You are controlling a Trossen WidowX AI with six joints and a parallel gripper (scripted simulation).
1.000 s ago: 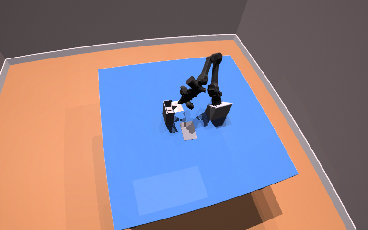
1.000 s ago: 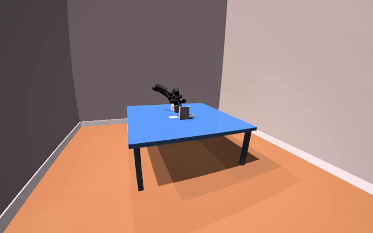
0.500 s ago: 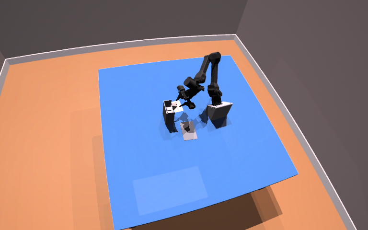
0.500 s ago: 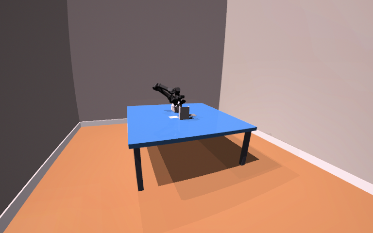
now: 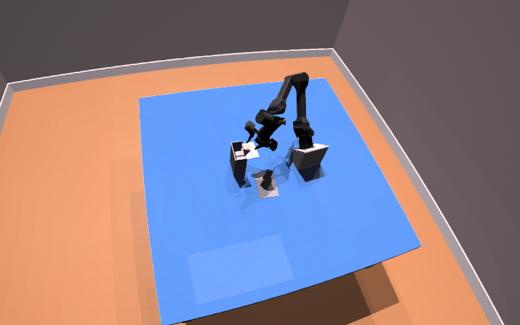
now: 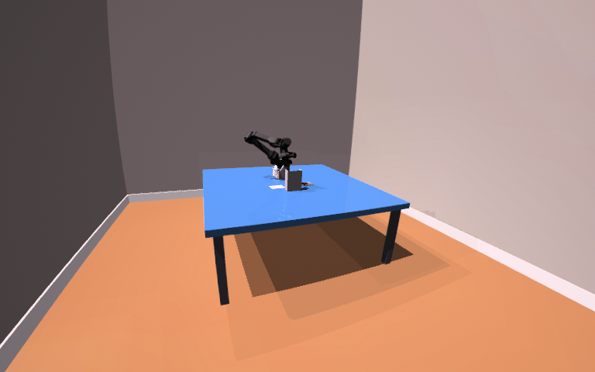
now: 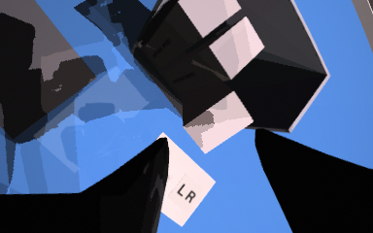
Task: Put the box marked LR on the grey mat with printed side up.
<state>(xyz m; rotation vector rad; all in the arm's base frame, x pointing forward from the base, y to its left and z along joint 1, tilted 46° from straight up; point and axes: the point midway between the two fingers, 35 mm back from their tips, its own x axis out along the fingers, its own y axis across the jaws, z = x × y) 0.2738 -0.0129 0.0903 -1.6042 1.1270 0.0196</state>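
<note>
Right now my gripper tip is 7 cm above the white box, 4 cm short of it and 2 cm to the left of it. Also, from my gripper tip: flat white piece (13 cm below, 7 cm to the right, 4 cm behind); grey mat (16 cm to the left, 13 cm below, 4 cm behind).
</note>
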